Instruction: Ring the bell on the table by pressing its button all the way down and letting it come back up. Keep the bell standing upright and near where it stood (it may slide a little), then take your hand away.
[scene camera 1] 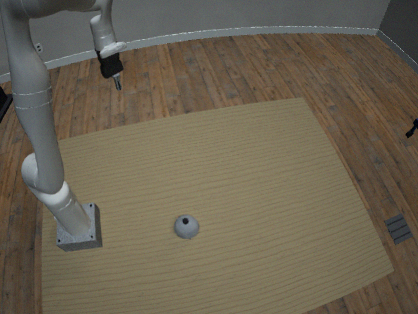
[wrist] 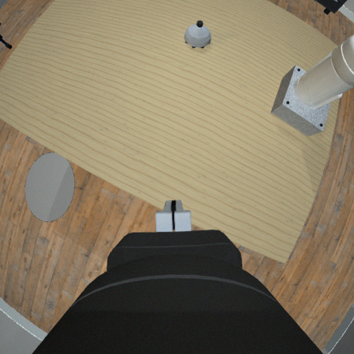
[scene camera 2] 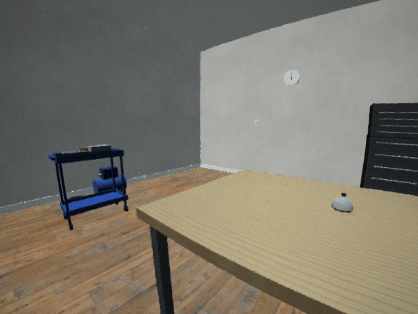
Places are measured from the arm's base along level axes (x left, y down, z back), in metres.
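Pixels of known places: gripper, fingertip midpoint: [scene camera 1: 119,88]; arm's base, origin of the base link: [scene camera 1: 78,224].
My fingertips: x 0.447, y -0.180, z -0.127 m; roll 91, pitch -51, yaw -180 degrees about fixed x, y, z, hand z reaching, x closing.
Ahead of a thing's pixels: the offset from my fingertips to its top centre. Level surfaces: height alone.
A grey dome-shaped bell @[dz -0.233, dx -0.424, dy +0.182 m] [scene camera 1: 186,227] [scene camera 2: 342,204] [wrist: 198,36] stands upright on the light wooden table @[dy +0.248 m] [scene camera 1: 280,200] [scene camera 2: 240,225] [wrist: 140,115]. Its small black button @[dz -0.233, dx -0.424, dy +0.182 m] [scene camera 1: 185,220] [scene camera 2: 343,194] [wrist: 200,23] sticks up from the top of the dome. My gripper [scene camera 1: 118,89] [wrist: 173,210] is shut and empty, its fingertips together. It is high up and well away from the bell, near the table's far edge in the first scene view. It does not show in the second scene view.
The arm's square grey base [scene camera 1: 80,237] [wrist: 300,107] stands on the table, to the left of the bell in the first scene view. A blue cart [scene camera 2: 90,156] and a black drawer cabinet [scene camera 2: 392,150] stand beyond the table.
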